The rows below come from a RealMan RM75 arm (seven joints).
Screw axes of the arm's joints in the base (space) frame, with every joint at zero. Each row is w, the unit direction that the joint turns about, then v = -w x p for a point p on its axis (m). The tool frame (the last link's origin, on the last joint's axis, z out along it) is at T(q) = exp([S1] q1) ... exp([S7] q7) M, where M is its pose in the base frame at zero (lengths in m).
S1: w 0 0 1 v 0.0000 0.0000 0.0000
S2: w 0 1 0 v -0.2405 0.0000 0.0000
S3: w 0 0 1 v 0.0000 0.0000 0.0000
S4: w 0 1 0 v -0.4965 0.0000 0.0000
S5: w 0 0 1 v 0.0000 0.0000 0.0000
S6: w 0 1 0 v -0.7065 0.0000 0.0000
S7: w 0 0 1 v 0.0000 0.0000 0.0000
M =
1 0 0 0.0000
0 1 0 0.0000
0 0 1 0.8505
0 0 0 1
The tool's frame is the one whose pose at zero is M.
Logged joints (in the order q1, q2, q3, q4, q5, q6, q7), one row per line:
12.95, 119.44, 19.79, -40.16, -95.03, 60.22, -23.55
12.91, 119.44, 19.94, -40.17, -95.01, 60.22, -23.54
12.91, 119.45, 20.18, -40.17, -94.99, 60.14, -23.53
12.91, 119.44, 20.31, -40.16, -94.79, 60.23, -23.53
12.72, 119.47, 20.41, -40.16, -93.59, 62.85, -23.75
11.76, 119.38, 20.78, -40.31, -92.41, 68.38, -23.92
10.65, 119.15, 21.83, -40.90, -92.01, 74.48, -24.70
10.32, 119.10, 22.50, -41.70, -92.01, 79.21, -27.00
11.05, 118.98, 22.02, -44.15, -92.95, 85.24, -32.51
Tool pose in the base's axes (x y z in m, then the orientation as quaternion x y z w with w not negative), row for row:
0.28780, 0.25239, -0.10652, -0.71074, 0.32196, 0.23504, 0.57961
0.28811, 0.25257, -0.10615, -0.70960, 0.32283, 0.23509, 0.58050
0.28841, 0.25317, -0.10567, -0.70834, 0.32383, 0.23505, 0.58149
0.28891, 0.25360, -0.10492, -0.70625, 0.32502, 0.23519, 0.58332
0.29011, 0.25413, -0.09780, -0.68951, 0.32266, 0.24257, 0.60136
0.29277, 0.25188, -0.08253, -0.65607, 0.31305, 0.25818, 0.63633
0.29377, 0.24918, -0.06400, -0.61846, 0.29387, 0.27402, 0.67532
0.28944, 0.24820, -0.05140, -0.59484, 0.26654, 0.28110, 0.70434
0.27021, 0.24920, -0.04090, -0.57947, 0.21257, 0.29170, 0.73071
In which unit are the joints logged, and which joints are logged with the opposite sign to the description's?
The joints are logged in degrees. Opposite sign: q4, q6.
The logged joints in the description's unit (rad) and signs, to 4 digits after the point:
0.2260, 2.0846, 0.3454, 0.7009, -1.6586, -1.0510, -0.4110
0.2253, 2.0846, 0.3480, 0.7011, -1.6582, -1.0510, -0.4109
0.2253, 2.0848, 0.3522, 0.7011, -1.6579, -1.0496, -0.4107
0.2253, 2.0846, 0.3545, 0.7009, -1.6544, -1.0512, -0.4107
0.2220, 2.0851, 0.3562, 0.7009, -1.6335, -1.0969, -0.4145
0.2053, 2.0836, 0.3627, 0.7035, -1.6129, -1.1935, -0.4175
0.1859, 2.0796, 0.3810, 0.7138, -1.6059, -1.2999, -0.4311
0.1801, 2.0787, 0.3927, 0.7278, -1.6059, -1.3825, -0.4712
0.1929, 2.0766, 0.3843, 0.7706, -1.6223, -1.4877, -0.5674

